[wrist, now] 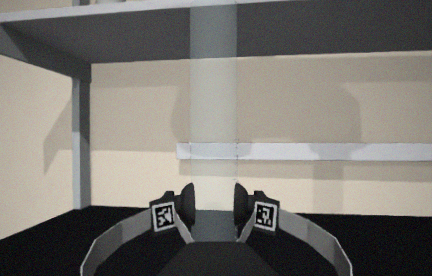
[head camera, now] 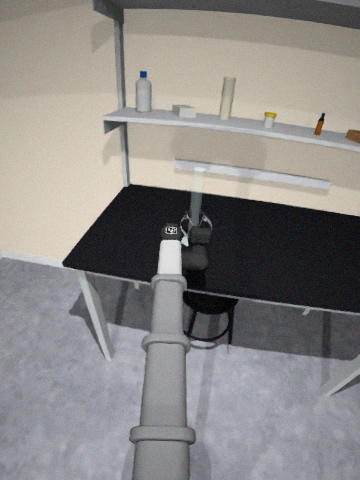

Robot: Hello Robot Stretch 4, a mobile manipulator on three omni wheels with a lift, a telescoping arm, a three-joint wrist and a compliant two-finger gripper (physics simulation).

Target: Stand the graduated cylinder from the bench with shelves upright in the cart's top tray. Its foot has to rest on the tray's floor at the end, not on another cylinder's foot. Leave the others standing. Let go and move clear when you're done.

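Frame: origin at the robot's base, x back, y right, z up, level; centimetres.
Seen in the pictures: hand, its tool point: [wrist: 214,201] [head camera: 195,212].
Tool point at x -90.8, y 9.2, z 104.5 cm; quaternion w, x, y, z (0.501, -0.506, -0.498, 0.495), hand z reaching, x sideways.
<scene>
Offsets run from my tool point to a thing's top centre. "pt": to the spot under its first point. Level surfaces: height alone.
The graduated cylinder {dx -1.1, dy +0.0, dz +17.7 cm} [head camera: 197,192] [wrist: 213,110], tall, clear and slightly bluish, stands upright over the black bench top {dz -15.8 cm} [head camera: 280,250]. My gripper [head camera: 195,218] [wrist: 214,205] is shut on the cylinder, with a dark pad against each side of its lower part in the wrist view. The cylinder's foot is mostly hidden behind the gripper; a small pale blue piece {pt dx -0.3, dy -2.7, dz -15.2 cm} [head camera: 185,241] shows beside the wrist in the head view. The cylinder's top shows in the head view, in front of the wall rail. The cart and its top tray do not show in these views.
A wall shelf [head camera: 210,125] [wrist: 125,37] overhangs the back of the bench. It holds a blue-capped bottle {dx -45.9, dy -25.8, dz +47.6 cm} [head camera: 143,94], a small box {dx -40.1, dy -6.1, dz +33.9 cm} [head camera: 184,111], a tall beige roll {dx -39.5, dy +13.4, dz +47.6 cm} [head camera: 227,98], a yellow-lidded jar {dx -28.1, dy +31.4, dz +35.9 cm} [head camera: 269,120] and an amber bottle {dx -24.9, dy +53.7, dz +39.1 cm} [head camera: 318,126]. A stool {dx -8.0, dy +14.1, dz -51.3 cm} [head camera: 210,303] stands under the bench's front edge.
</scene>
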